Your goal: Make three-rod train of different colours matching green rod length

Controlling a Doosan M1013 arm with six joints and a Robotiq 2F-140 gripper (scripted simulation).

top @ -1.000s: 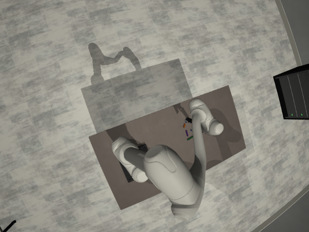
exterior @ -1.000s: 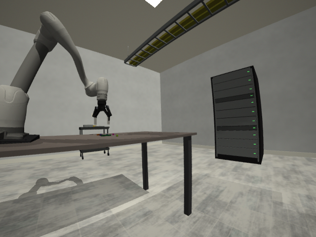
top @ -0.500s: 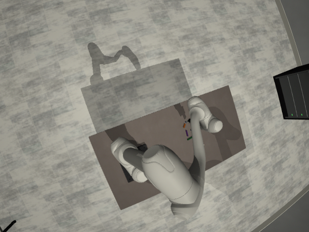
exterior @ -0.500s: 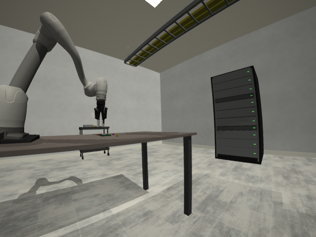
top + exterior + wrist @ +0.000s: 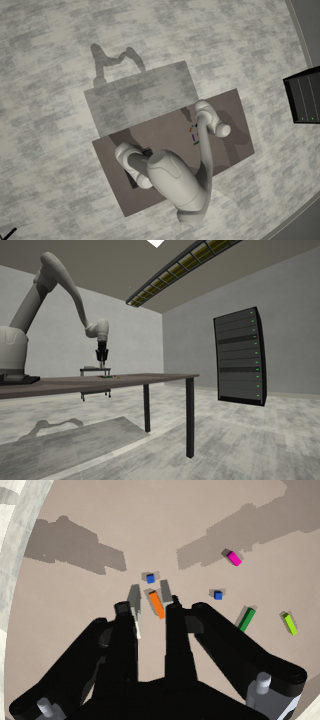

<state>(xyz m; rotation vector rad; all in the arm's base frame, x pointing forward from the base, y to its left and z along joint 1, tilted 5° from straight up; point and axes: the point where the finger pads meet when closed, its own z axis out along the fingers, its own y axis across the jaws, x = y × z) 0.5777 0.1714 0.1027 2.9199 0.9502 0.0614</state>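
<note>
The orange rod lies 100 mm below my hand, 30 mm behind it and 20 mm to the right of it. The rest, counted from my hand: magenta rod (100 mm below, 90 mm to the right, 80 mm ahead); purple rod (100 mm to the right, 100 mm below, 30 mm behind); green rod (160 mm to the right, 100 mm below, 10 mm behind).
</note>
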